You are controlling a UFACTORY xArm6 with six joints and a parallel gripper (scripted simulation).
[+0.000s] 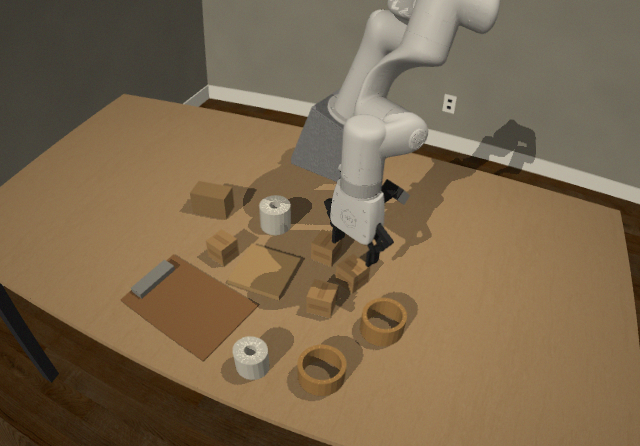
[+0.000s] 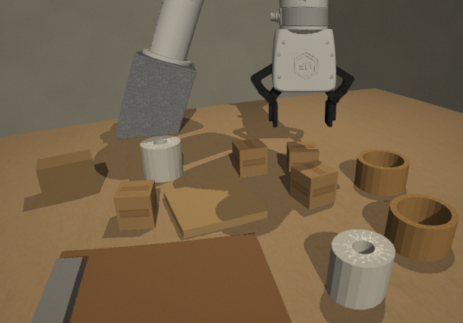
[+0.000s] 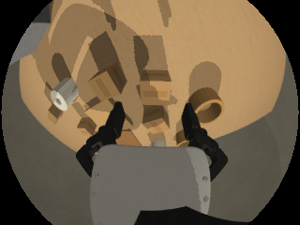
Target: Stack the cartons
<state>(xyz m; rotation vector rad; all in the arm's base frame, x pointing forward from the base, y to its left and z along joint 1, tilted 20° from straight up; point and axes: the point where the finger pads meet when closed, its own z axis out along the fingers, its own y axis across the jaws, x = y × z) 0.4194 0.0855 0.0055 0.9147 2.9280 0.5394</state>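
The square wooden board is 190 mm to the right of my hand, 90 mm below it and 20 mm ahead of it. Also, from my hand: brown box (370 mm to the right, 150 mm behind, 70 mm below).
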